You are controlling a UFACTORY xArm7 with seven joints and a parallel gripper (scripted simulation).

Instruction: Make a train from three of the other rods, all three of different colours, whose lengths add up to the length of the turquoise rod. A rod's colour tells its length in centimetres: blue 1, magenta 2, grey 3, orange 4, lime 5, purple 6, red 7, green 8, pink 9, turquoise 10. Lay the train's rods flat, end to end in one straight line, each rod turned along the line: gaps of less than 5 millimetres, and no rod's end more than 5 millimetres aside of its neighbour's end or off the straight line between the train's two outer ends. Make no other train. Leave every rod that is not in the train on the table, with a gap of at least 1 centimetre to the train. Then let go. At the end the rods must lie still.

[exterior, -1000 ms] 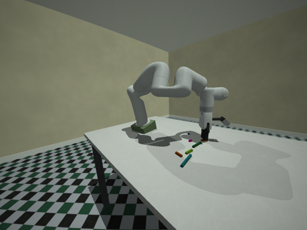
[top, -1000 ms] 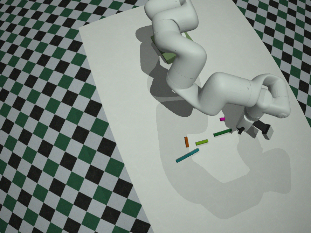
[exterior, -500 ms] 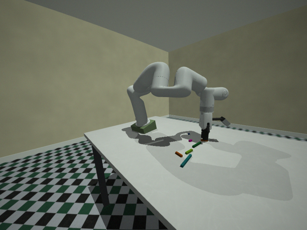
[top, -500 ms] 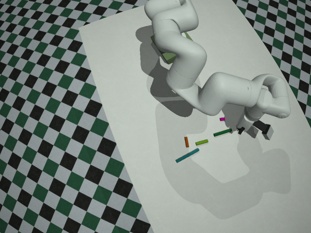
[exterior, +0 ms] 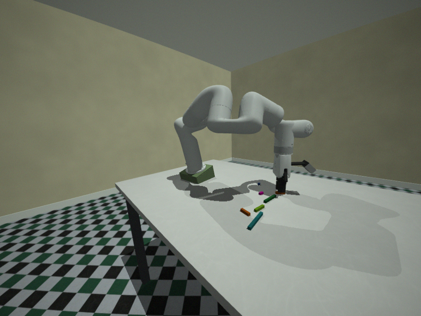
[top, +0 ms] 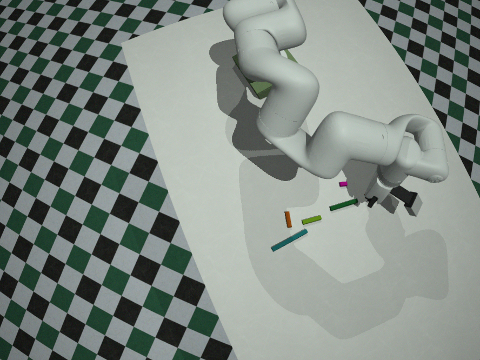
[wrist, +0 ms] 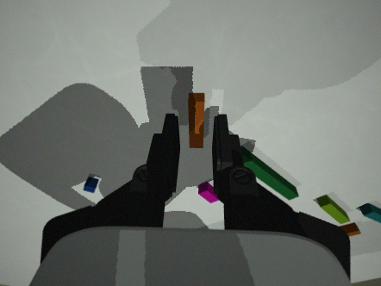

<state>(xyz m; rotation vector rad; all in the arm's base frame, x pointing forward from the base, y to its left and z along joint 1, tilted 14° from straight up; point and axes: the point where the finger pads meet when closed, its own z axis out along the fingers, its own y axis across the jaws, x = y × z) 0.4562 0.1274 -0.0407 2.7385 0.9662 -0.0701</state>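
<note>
My gripper is now 120 mm past the blue rod, 30 mm to the right of it and 30 mm above it. From my hand the other things lie so: magenta rod 60 mm to the right, 60 mm behind, 30 mm below; then green rod 80 mm to the right, 30 mm below, 10 mm behind; then lime rod 180 mm to the right, 30 mm below.
</note>
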